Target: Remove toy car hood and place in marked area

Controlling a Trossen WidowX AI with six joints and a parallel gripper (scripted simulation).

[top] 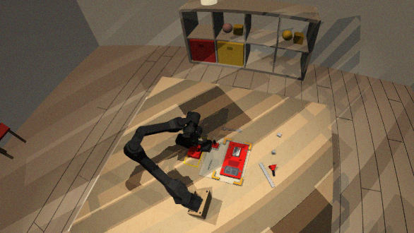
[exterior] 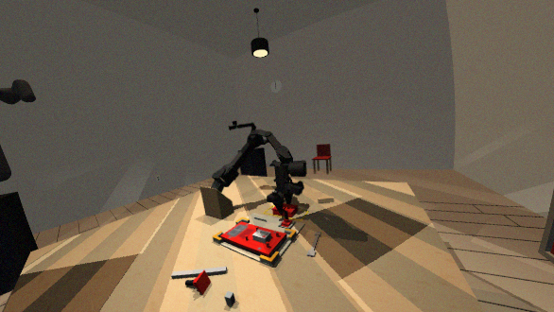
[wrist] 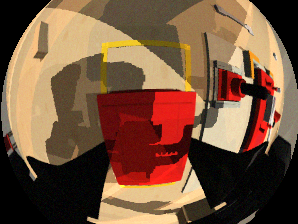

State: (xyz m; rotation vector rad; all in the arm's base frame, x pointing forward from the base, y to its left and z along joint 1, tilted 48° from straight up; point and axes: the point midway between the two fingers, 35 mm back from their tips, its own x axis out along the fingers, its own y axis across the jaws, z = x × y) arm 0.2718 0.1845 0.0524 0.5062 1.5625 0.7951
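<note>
My gripper tip is now 10 mm below the red hood. Round my gripper tip: grey ruler: 410 mm to the right, 10 mm below.
</note>
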